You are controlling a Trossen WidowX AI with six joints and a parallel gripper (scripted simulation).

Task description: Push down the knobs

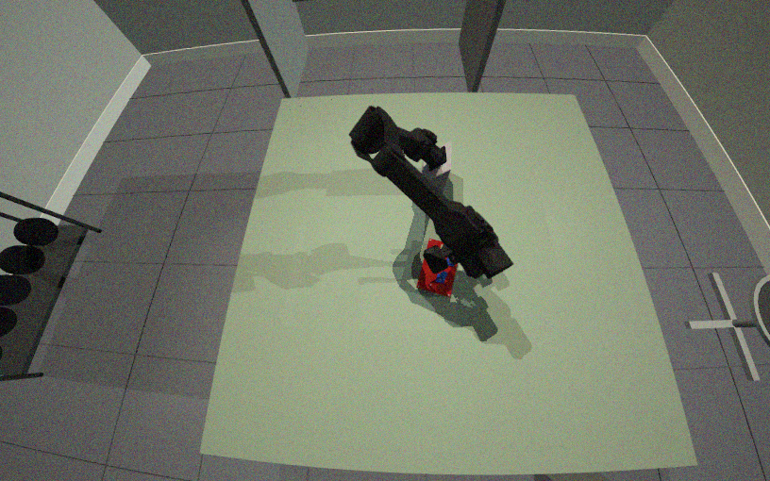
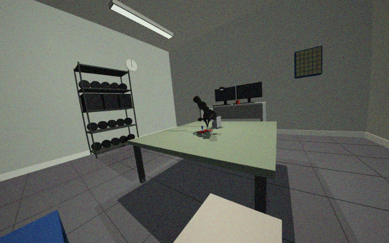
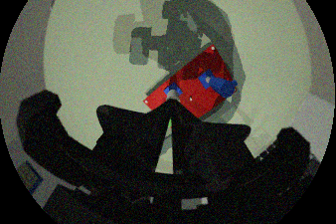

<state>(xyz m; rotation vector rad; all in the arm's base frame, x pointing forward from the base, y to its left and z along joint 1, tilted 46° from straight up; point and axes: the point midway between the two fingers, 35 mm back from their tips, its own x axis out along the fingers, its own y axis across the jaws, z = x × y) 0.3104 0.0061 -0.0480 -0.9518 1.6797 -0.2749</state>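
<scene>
Now: gripper tip 50 mm short of the blue knob and 30 mm to the left of it.
</scene>
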